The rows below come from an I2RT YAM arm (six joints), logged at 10 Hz.
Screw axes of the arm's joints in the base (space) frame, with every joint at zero. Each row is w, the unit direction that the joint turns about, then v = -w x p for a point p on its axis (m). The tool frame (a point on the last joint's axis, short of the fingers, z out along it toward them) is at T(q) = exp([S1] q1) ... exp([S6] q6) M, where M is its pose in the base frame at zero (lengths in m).
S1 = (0, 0, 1, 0, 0, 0)
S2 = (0, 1, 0, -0.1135, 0, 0.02)
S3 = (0, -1, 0, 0.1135, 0, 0.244)
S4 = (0, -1, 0, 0.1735, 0, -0.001)
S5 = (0, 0, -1, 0, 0.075, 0)
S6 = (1, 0, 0, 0, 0.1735, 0)
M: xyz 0.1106 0 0.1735 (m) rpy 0 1.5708 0 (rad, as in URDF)
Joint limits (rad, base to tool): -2.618..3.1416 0..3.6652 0..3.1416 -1.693..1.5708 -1.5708..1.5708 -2.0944..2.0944
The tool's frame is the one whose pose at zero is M.
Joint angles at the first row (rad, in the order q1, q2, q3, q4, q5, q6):
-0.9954 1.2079 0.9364 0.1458 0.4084 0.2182
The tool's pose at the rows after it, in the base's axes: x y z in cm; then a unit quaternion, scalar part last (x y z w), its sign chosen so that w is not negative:
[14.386, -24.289, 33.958, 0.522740, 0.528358, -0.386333, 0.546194]
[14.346, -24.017, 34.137, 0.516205, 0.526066, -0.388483, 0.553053]
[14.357, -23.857, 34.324, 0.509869, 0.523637, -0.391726, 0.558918]
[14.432, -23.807, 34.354, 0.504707, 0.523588, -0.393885, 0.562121]
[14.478, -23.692, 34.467, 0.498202, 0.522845, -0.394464, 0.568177]
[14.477, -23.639, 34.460, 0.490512, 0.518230, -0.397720, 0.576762]
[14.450, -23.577, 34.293, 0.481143, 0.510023, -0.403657, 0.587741]
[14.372, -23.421, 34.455, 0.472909, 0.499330, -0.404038, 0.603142]
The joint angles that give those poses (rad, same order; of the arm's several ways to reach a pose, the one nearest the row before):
-0.9861 1.1979 0.9276 0.1559 0.4072 0.2099
-0.9822 1.1864 0.9191 0.1731 0.4044 0.2007
-0.9788 1.1802 0.9145 0.1914 0.4036 0.1900
-0.9758 1.1797 0.9105 0.2064 0.4017 0.1804
-0.9729 1.1759 0.9059 0.2232 0.3948 0.1724
-0.9726 1.1738 0.8930 0.2610 0.3890 0.1617
-0.9725 1.1720 0.8692 0.3209 0.3855 0.1477
-0.9729 1.1656 0.8548 0.3689 0.3749 0.1467

